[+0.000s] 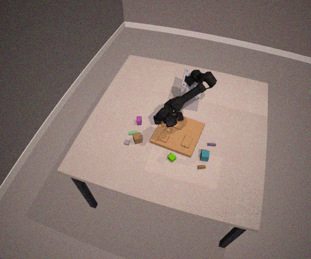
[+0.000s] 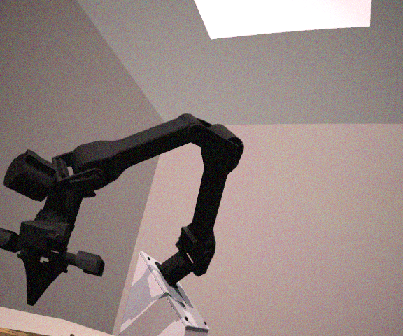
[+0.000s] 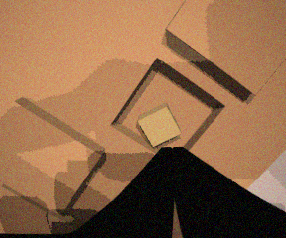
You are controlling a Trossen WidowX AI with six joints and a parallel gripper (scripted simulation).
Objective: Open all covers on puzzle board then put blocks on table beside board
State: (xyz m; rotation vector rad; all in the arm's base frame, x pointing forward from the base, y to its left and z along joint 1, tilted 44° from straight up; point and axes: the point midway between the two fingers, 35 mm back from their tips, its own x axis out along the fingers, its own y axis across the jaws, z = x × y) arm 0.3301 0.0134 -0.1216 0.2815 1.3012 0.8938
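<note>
The tan puzzle board lies 7 cm to the left of my gripper tip, 6 cm below it and 2 cm behind it. The rest, counted from my gripper tip: magenta block: 22 cm to the right, 5 cm below, 4 cm behind; then brown cube: 19 cm to the right, 11 cm ahead, 5 cm below; then bright green cube: 20 cm ahead, 7 cm to the left, 6 cm below.
</note>
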